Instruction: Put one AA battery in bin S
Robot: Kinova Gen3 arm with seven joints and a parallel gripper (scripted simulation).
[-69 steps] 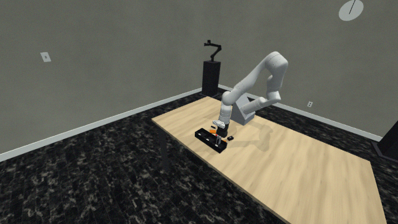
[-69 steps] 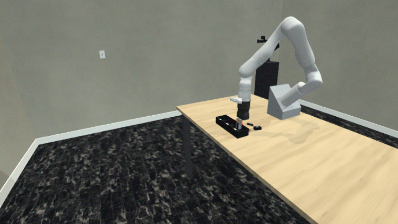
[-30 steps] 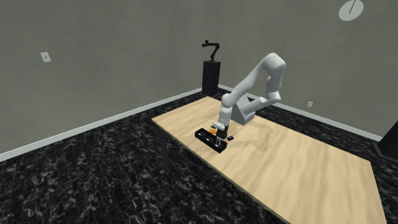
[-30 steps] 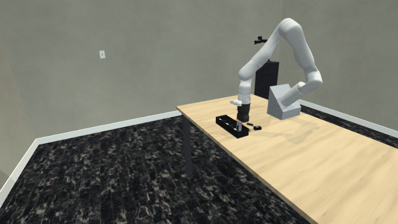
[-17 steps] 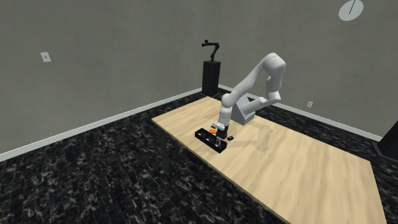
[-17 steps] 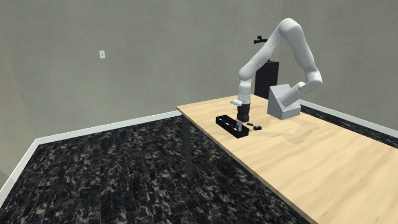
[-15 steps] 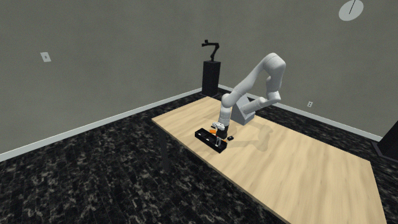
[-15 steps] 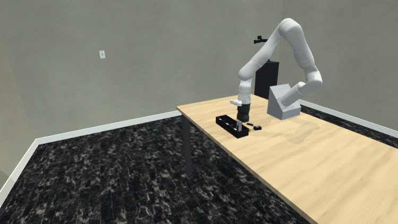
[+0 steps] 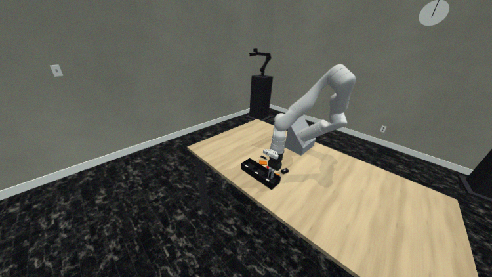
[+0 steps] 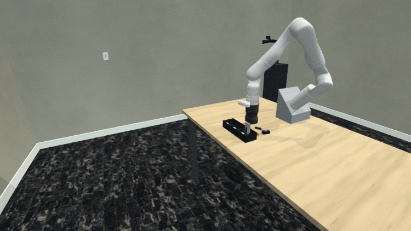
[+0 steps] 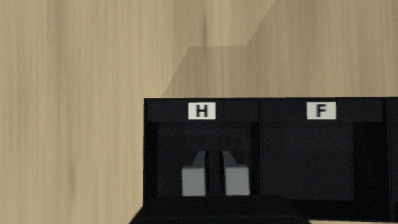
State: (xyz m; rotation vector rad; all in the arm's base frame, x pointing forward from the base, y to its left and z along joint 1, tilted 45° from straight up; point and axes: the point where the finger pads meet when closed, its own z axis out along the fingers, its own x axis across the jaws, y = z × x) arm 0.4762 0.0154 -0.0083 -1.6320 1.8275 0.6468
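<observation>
The short dark stick is 140 mm behind my hand, 40 mm to the right of it and 40 mm below it. From my hand the other things lie so: red AA battery 80 mm behind, 60 mm to the right, 40 mm below; then orange AA battery 70 mm behind, 40 mm below; then black bin marked S 80 mm to the right, 30 mm below.
</observation>
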